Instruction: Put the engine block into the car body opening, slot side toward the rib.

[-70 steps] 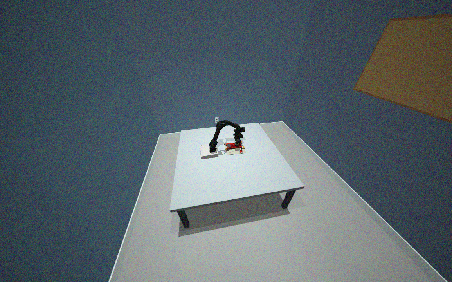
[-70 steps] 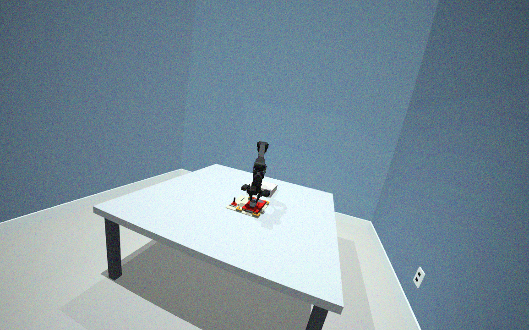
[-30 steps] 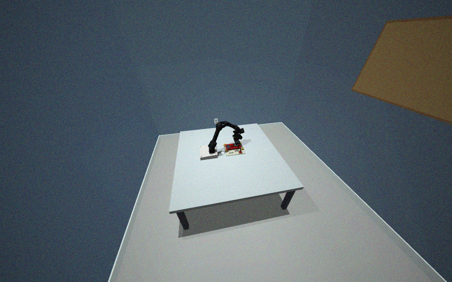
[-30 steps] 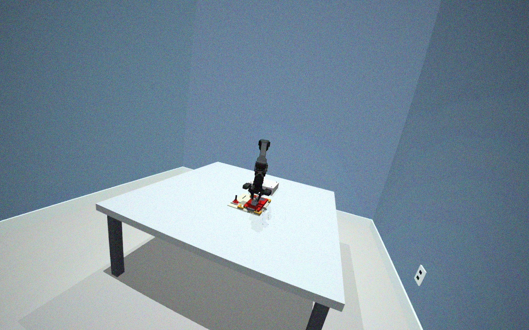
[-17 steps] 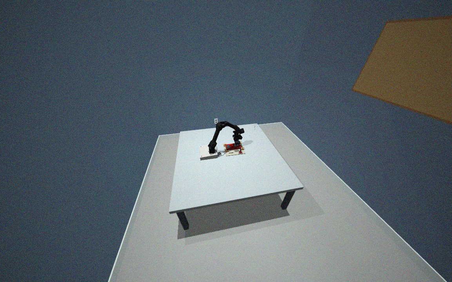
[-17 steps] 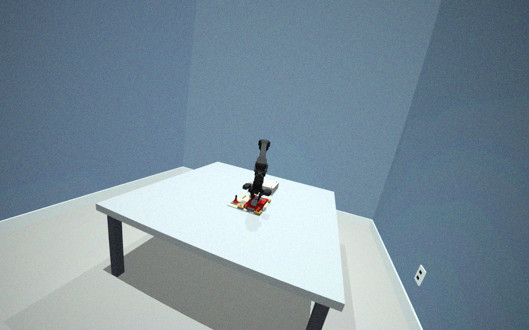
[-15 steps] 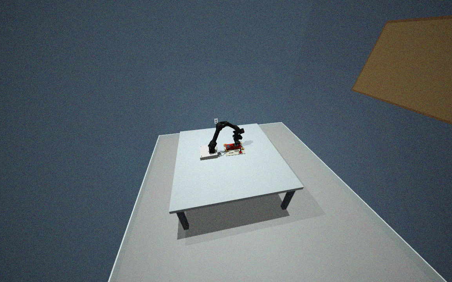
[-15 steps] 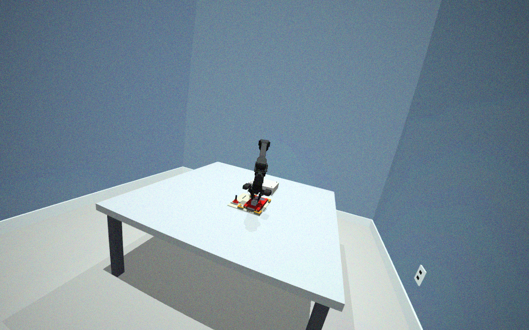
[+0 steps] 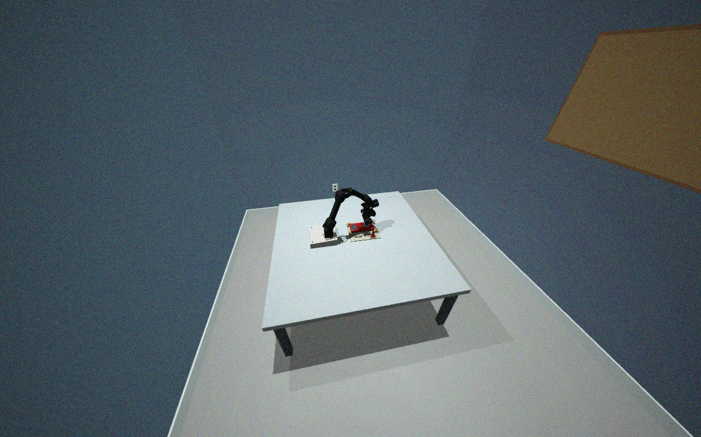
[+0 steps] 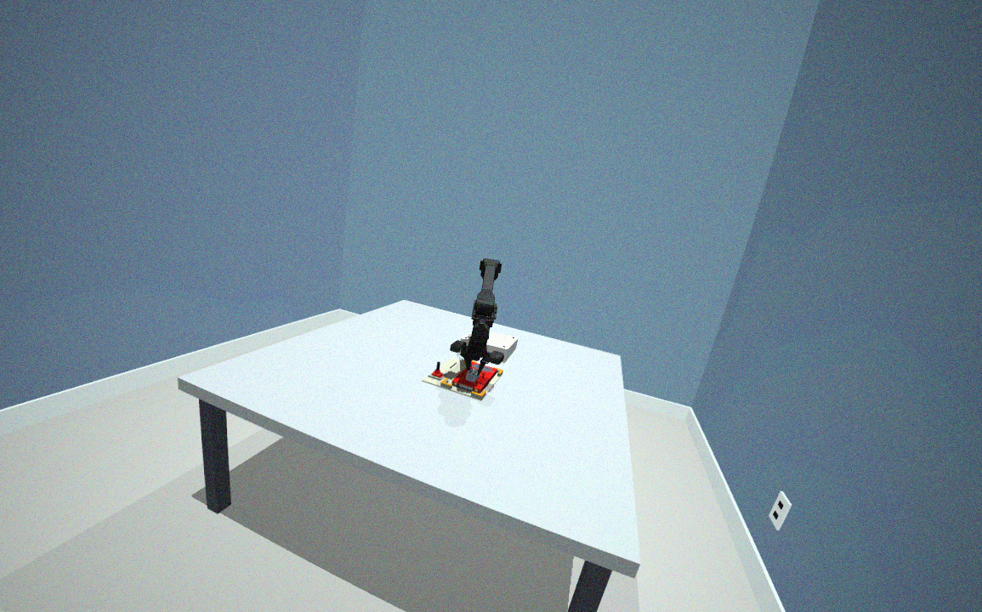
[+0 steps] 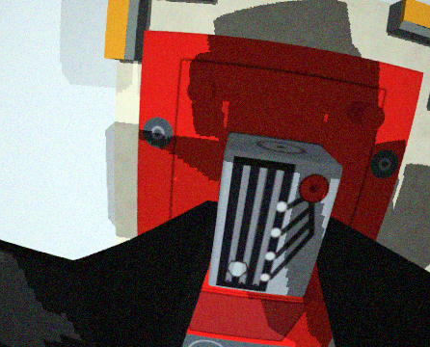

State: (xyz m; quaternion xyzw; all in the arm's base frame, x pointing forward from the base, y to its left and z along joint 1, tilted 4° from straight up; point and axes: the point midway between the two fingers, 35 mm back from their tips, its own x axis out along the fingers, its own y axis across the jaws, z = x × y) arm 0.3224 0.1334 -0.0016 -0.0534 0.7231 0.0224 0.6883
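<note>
My gripper tip is 1 cm above the engine block.
</note>
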